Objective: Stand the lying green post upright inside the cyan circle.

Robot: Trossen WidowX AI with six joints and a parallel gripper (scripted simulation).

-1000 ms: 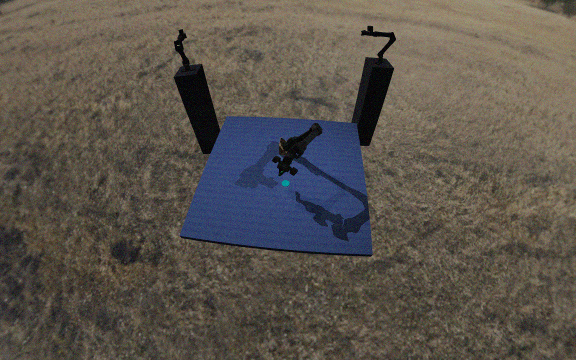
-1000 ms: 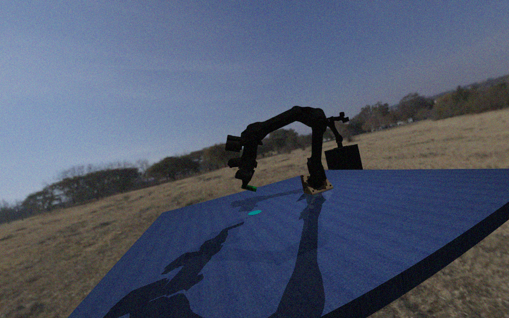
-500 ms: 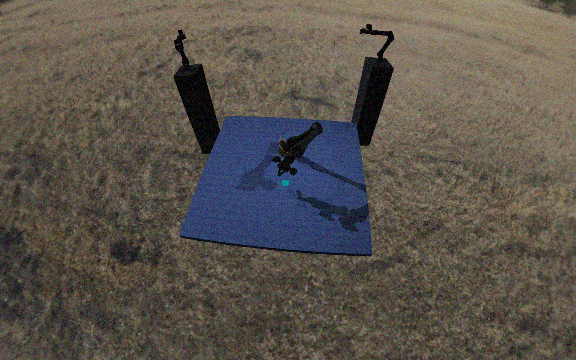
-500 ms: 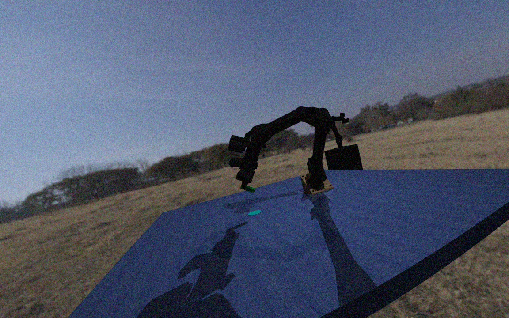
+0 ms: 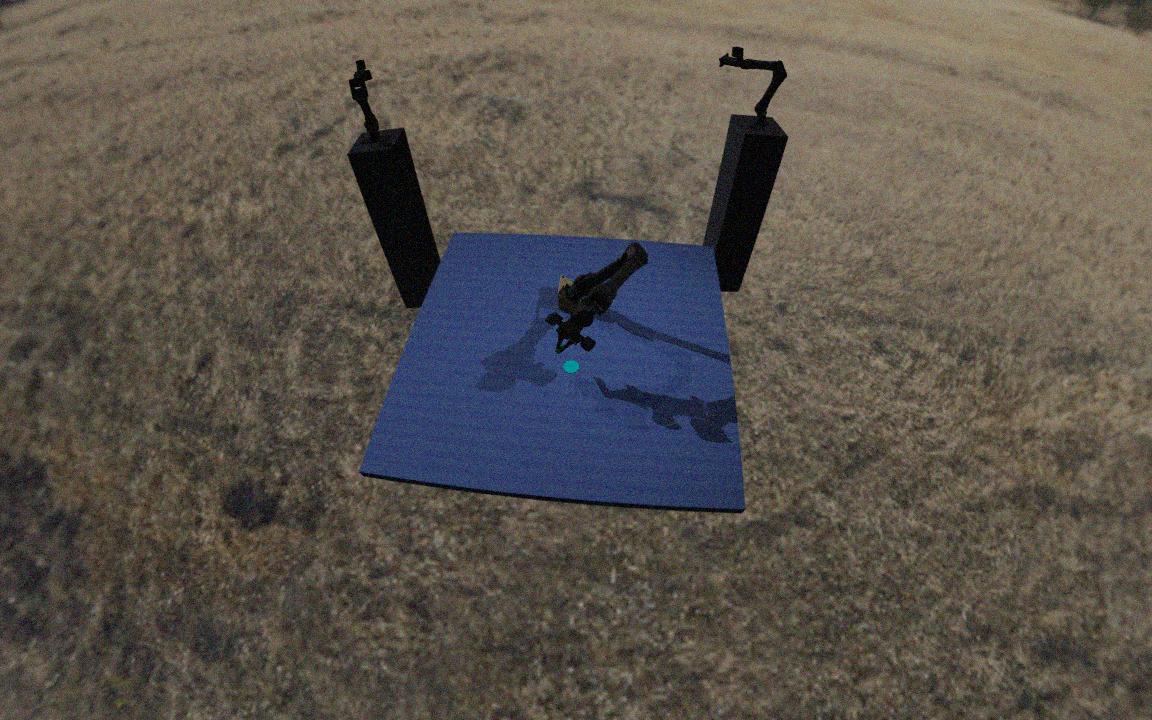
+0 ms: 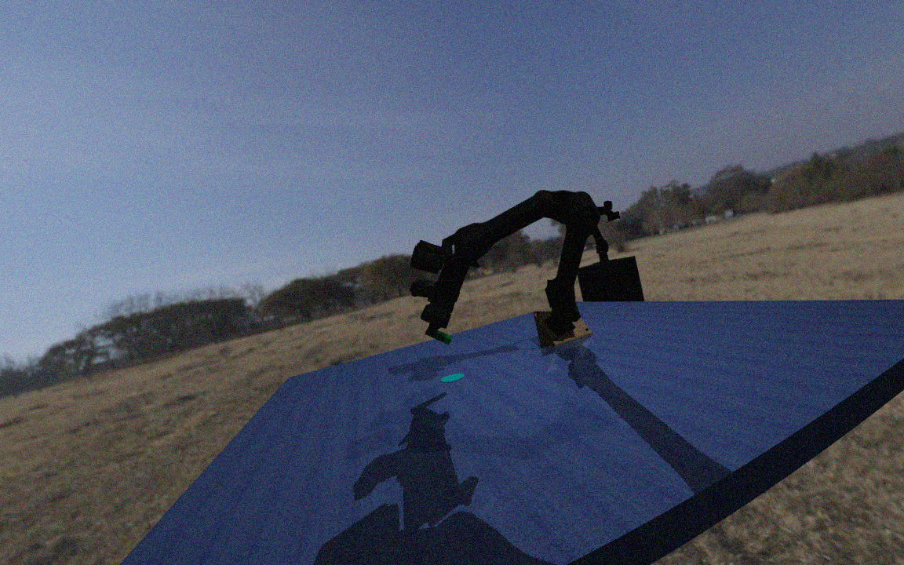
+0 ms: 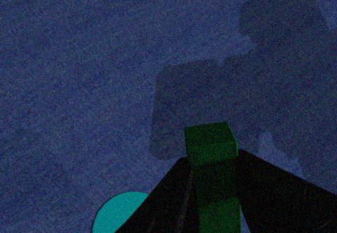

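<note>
My gripper tip is now 1 cm past the green post, 1 cm to the right of it and 1 cm above it. The rest, counted from my gripper tip: cyan circle (1 cm behind, 4 cm to the left, 12 cm below).
</note>
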